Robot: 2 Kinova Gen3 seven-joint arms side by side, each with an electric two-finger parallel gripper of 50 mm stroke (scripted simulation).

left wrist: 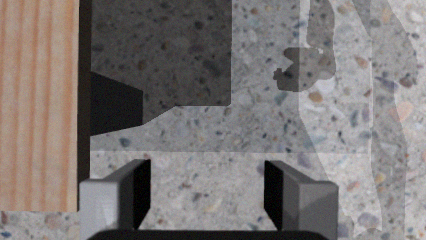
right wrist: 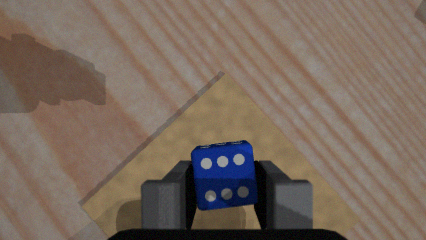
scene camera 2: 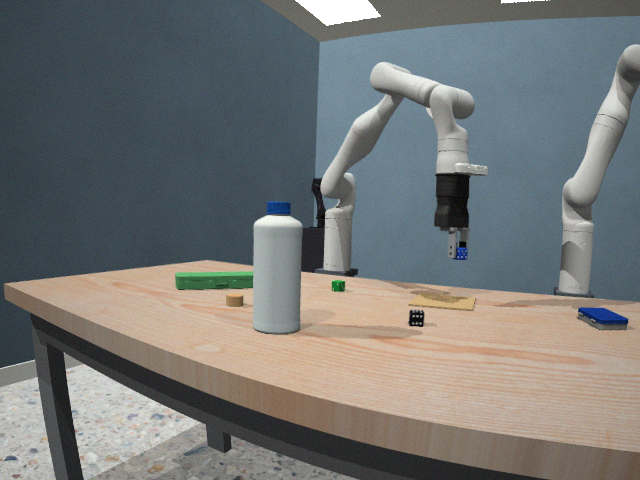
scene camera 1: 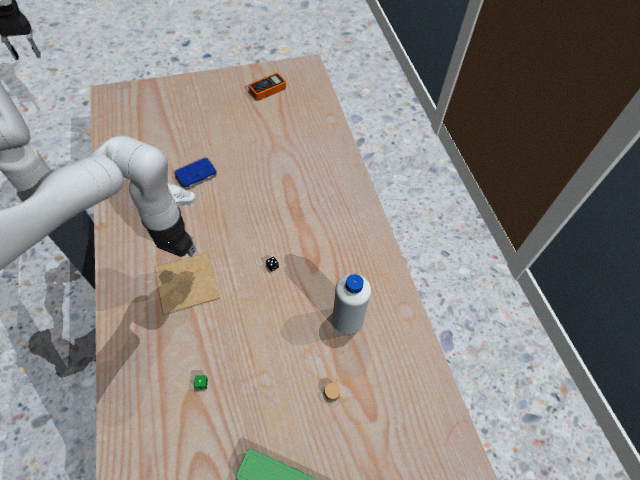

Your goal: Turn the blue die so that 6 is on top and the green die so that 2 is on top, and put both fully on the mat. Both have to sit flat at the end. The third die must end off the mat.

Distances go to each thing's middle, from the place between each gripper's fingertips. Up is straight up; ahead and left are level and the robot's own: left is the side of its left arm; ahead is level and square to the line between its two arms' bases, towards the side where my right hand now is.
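Counted from my right hand (scene camera 2: 457, 257): tan mat (scene camera 1: 188, 282), 120 mm below, 30 mm to the right, 20 mm behind; blue die (right wrist: 224, 173), 10 mm below, 10 mm to the left; blue box (scene camera 1: 193, 174), 110 mm below, 320 mm to the left, 30 mm ahead; white bottle (scene camera 2: 277, 255), 30 mm below, 220 mm to the right, 360 mm ahead.
As for the blue box, my left hand is 170 mm above it, 400 mm to the left of it and 410 mm short of it. Counted from my left hand: tan mat, 180 mm below, 350 mm ahead, 750 mm to the right; blue die, 60 mm below, 380 mm ahead, 720 mm to the right; white bottle, 80 mm below, 730 mm ahead, 940 mm to the right.
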